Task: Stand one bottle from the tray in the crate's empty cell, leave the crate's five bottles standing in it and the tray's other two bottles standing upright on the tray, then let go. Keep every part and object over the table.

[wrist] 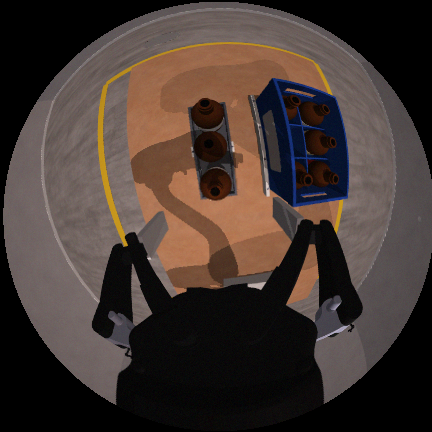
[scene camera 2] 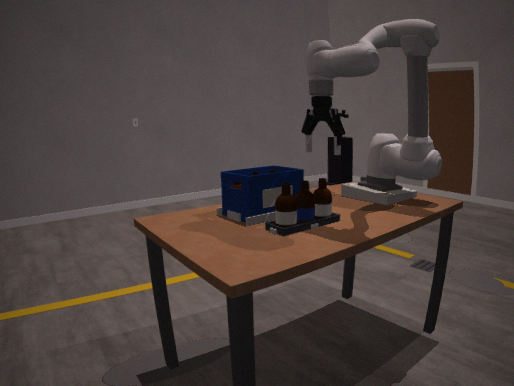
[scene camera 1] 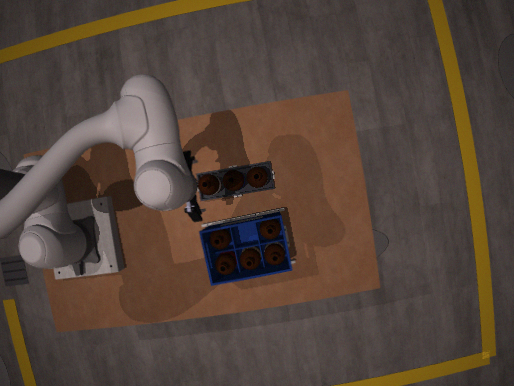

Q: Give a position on a white-labelled bottle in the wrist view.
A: At 207, 114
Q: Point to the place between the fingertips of my gripper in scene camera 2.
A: At 322, 153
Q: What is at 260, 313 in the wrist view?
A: My gripper.
